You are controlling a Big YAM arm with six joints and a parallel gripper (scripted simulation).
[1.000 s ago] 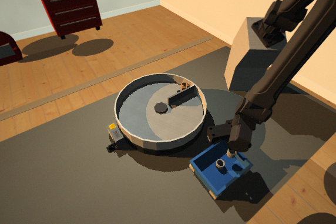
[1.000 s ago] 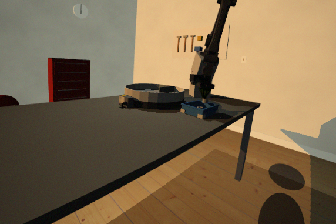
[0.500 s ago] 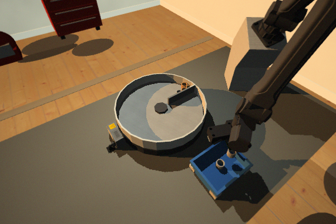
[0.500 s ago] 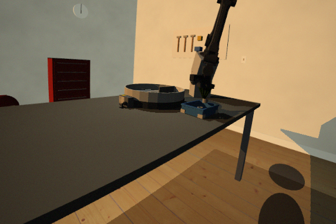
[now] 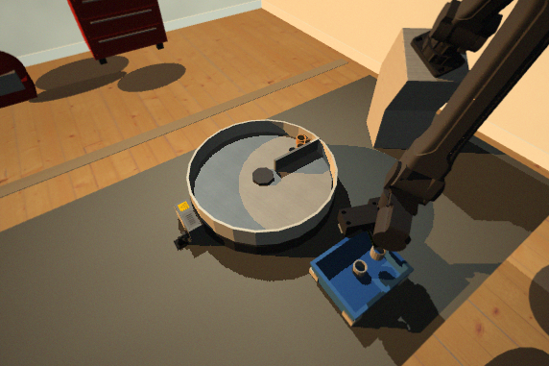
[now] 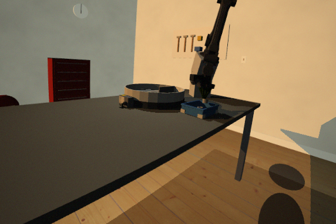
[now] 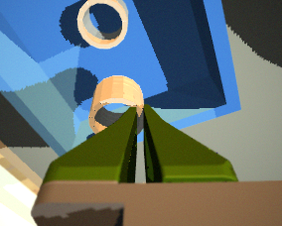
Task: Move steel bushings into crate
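My hand is 6 cm above the blue crate, 5 cm short of it and 2 cm to the right of it. The rest, counted from my hand: round turntable 32 cm to the right, 17 cm ahead, 3 cm below.
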